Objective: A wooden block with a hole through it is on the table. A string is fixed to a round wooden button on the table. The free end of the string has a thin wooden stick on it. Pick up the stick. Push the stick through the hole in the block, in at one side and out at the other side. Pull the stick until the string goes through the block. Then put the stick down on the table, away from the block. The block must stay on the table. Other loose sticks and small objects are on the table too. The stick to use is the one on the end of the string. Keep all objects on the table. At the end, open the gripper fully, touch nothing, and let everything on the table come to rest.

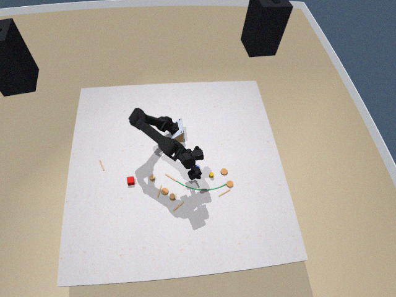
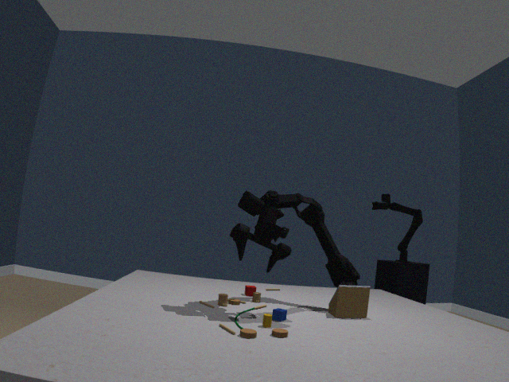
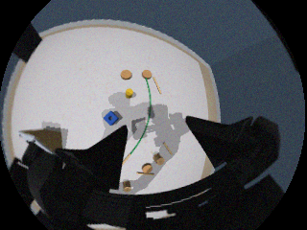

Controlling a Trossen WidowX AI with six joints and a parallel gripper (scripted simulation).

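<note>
The blue cube lies 9 cm behind my gripper tip, 2 cm to the left of it and 14 cm below it. Round my gripper tip: round wooden button: 4 cm ahead, 19 cm to the left, 15 cm below; then red cube: 8 cm behind, 37 cm to the right, 14 cm below; then yellow cylinder: 3 cm behind, 10 cm to the left, 14 cm below.
</note>
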